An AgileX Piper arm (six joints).
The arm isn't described. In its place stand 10 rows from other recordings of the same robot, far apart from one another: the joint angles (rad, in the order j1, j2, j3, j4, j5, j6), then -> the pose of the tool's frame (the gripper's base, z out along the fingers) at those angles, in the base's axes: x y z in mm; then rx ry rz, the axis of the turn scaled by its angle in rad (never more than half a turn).
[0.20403 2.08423 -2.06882 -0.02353 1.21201 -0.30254] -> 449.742 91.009 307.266 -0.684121 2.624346 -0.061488
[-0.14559 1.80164 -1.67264 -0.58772 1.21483 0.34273] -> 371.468 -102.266 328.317 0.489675 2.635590 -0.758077
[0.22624 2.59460 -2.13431 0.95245 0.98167 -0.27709] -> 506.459 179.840 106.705 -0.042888 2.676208 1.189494
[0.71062 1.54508 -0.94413 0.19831 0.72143 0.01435] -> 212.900 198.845 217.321 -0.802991 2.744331 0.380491
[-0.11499 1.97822 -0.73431 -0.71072 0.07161 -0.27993] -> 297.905 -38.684 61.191 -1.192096 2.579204 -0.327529
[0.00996 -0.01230 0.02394 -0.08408 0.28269 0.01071] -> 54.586 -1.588 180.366 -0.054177 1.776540 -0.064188
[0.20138 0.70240 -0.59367 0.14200 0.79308 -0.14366] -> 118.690 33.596 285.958 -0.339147 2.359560 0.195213
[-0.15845 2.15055 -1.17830 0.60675 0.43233 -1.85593] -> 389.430 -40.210 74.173 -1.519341 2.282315 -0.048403
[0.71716 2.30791 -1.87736 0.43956 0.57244 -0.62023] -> 377.323 356.879 174.671 -1.235182 2.142024 0.491845
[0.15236 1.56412 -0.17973 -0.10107 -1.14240 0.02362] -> 211.397 40.910 156.028 -0.215175 1.716684 0.178121
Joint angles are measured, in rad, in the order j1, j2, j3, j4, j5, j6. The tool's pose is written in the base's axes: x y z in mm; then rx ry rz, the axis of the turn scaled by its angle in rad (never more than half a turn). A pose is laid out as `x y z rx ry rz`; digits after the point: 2 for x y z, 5 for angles.
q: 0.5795 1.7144 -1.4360 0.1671 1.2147 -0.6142
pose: 280.20 200.33 282.30 -1.61043 2.48971 0.23554
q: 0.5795 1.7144 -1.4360 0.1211 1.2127 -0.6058
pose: 282.39 197.12 281.78 -1.61729 2.48935 0.17052
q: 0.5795 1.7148 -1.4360 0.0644 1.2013 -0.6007
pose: 285.87 193.62 281.38 -1.62597 2.47557 0.08923
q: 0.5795 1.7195 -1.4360 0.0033 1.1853 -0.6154
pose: 290.50 190.45 279.84 -1.65965 2.44173 -0.00034
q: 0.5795 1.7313 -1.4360 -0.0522 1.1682 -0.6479
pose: 295.87 188.42 276.13 -1.71658 2.39643 -0.08353
